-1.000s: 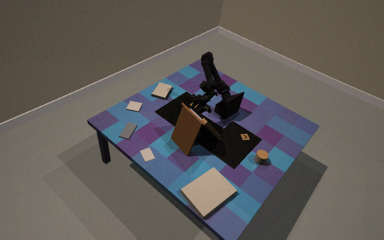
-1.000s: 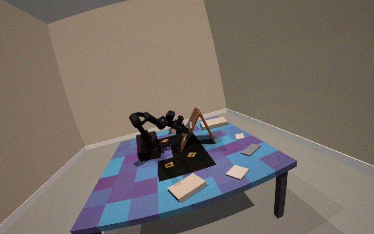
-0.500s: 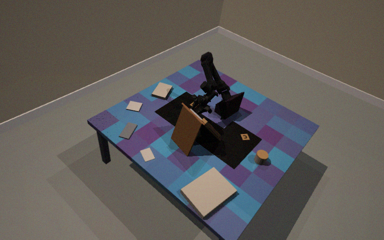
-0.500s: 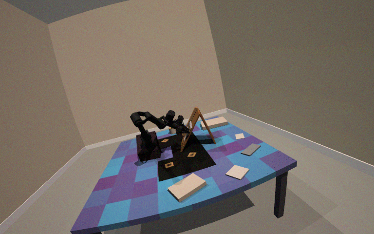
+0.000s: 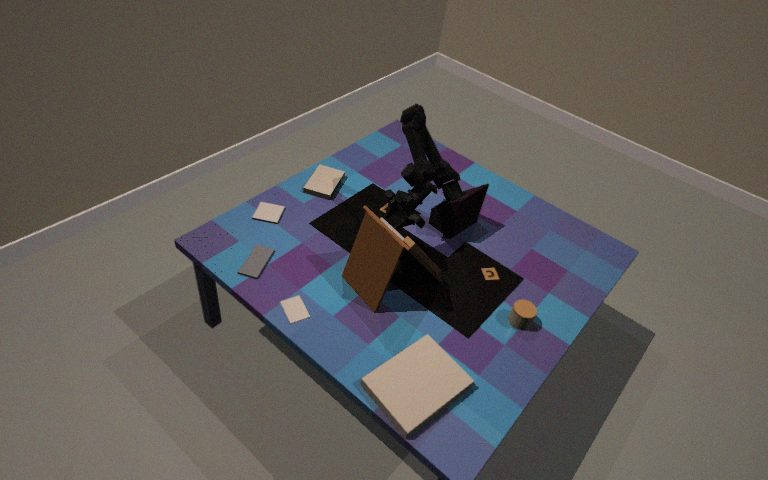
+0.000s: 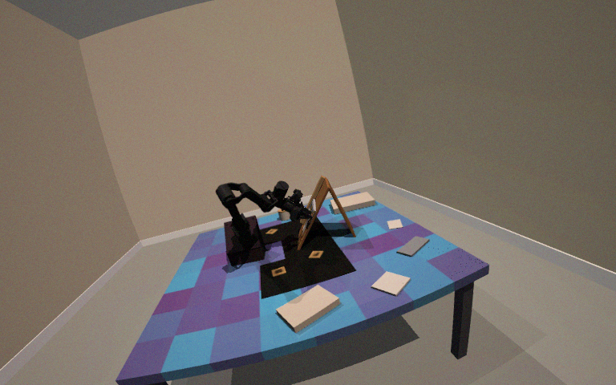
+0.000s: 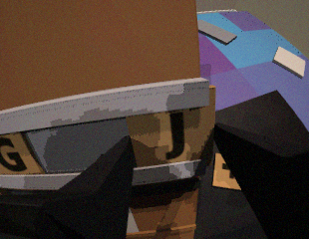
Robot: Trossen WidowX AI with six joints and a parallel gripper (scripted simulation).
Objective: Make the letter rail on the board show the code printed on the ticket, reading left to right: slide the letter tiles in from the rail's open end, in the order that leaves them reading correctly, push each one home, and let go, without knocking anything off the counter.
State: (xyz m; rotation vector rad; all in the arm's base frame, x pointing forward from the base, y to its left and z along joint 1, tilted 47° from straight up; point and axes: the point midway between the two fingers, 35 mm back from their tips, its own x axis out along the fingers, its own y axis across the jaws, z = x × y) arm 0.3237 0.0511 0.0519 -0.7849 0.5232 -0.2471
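Now: the tan letter tile 140 mm to the left of my gripper tip. The rest, counted from my gripper tip: ticket 90 mm to the left, 80 mm below, 50 mm behind; then black mat 160 mm below, 160 mm behind, 40 mm to the left; then grey card 400 mm ahead, 230 mm to the right, 160 mm below.
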